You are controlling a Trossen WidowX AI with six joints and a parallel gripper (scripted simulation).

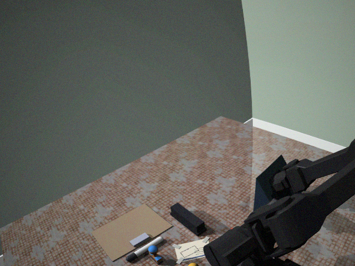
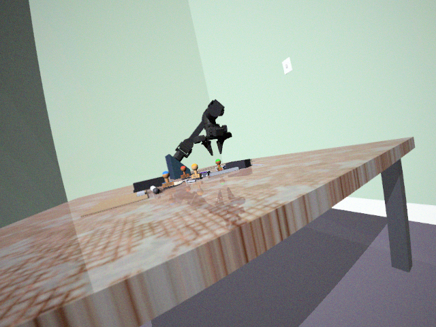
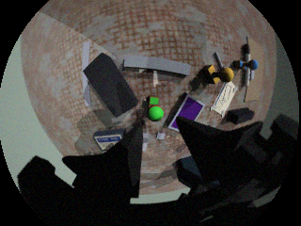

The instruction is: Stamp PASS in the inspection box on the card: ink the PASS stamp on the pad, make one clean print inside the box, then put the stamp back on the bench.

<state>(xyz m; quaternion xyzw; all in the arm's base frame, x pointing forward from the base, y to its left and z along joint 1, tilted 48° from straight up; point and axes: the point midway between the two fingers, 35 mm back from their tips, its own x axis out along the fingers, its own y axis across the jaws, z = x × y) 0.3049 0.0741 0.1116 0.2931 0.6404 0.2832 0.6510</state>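
The green-knobbed stamp is 7 cm below my gripper tip. From my gripper tip the other things lie so: purple ink pad (8 cm to the right, 8 cm below, 4 cm behind); then grey bar (8 cm below, 8 cm ahead, 2 cm to the right); then yellow-knobbed stamp (14 cm to the right, 6 cm below, 5 cm ahead).
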